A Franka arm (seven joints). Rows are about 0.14 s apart.
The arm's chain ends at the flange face. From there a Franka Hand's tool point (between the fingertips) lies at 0.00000 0.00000 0.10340 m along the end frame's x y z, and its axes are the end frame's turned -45 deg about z.
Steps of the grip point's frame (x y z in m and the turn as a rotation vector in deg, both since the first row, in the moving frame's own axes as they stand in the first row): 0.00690 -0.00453 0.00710 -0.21 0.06 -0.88; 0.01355 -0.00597 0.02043 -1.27 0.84 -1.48; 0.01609 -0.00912 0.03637 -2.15 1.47 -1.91; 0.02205 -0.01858 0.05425 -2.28 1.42 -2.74; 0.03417 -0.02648 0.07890 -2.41 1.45 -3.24; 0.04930 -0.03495 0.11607 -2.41 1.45 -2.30
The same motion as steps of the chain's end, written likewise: 0.00133 -0.00827 0.00710 -0.11 0.19 -0.88; 0.00266 -0.01432 0.02047 -0.30 1.49 -1.48; 0.00030 -0.01862 0.03648 -0.48 2.56 -1.91; -0.00229 -0.02971 0.05436 -0.61 2.62 -2.74; 0.00048 -0.04397 0.07902 -0.68 2.73 -3.24; 0.00520 -0.06070 0.11619 -0.68 2.73 -2.30
